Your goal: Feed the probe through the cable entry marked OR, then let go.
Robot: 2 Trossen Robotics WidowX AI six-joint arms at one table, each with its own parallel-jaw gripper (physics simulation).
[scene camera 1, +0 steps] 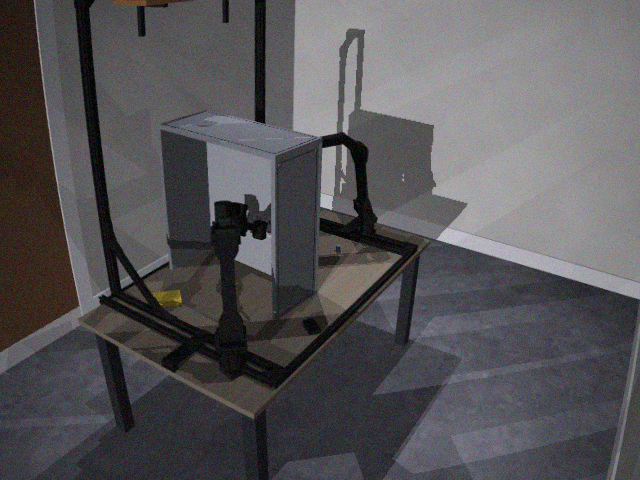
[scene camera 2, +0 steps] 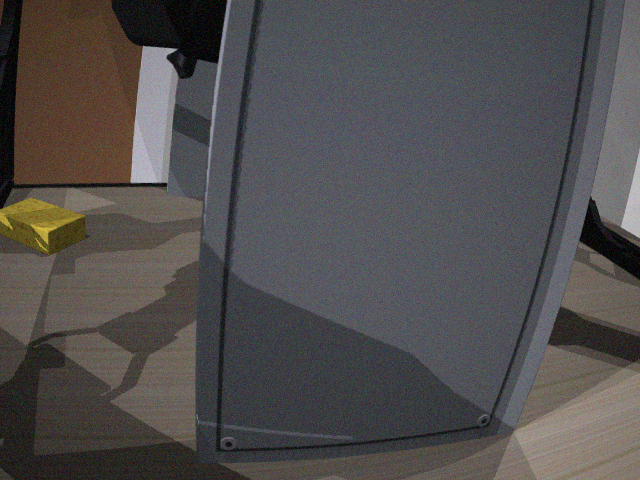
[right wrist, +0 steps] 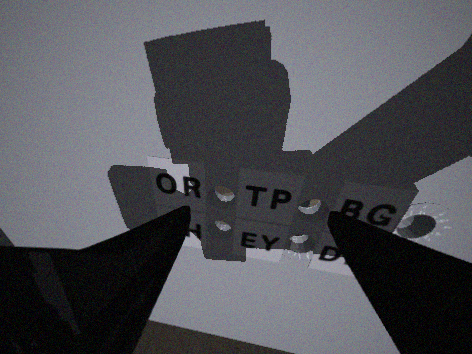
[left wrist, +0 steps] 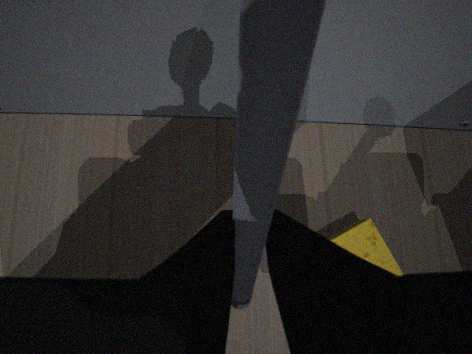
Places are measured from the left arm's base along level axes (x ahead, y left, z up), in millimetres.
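Where they show: left gripper, fingertip midpoint: (left wrist: 249,222); right gripper, fingertip midpoint: (scene camera 1: 257,221) (right wrist: 258,214); left arm's base at its link origin: (scene camera 1: 366,232); right arm's base at its link origin: (scene camera 1: 233,365).
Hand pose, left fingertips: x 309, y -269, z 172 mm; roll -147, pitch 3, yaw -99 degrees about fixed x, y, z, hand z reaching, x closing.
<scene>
Each offset is from my left fingertips to the centre of the thing. "*": to the spot under its first point.
The probe @[dx +2, dy -1, dz +15 mm] (left wrist: 272,90), a long grey rod, is held in my left gripper (left wrist: 249,222), which is shut on it in front of a grey panel; the gripper is hidden behind the cabinet in scene camera 1. In the right wrist view the OR label @[* dx +130, dy -50, dz +24 mm] (right wrist: 177,185) is on the cabinet's pale inner panel, with a round hole @[* dx +120, dy -18, dz +10 mm] (right wrist: 225,193) just right of it. My right gripper (right wrist: 258,214) (scene camera 1: 261,229) (scene camera 2: 181,63) is open and empty, facing the labelled panel inside the cabinet. The probe does not show in the right wrist view.
The grey cabinet @[dx +236, dy -20, dz +92 mm] (scene camera 1: 294,222) (scene camera 2: 387,206) stands upright between the arms. Holes by TP @[dx -129, dy +213, dz -177 mm] (right wrist: 310,206) and BG @[* dx +158, dy +106, dz +15 mm] (right wrist: 417,226) lie right of OR's. A yellow block @[dx +481, dy -172, dz -177 mm] (scene camera 1: 168,298) (scene camera 2: 46,224) (left wrist: 367,247) and a small black block @[dx +390, dy +332, dz -183 mm] (scene camera 1: 311,325) lie on the table.
</scene>
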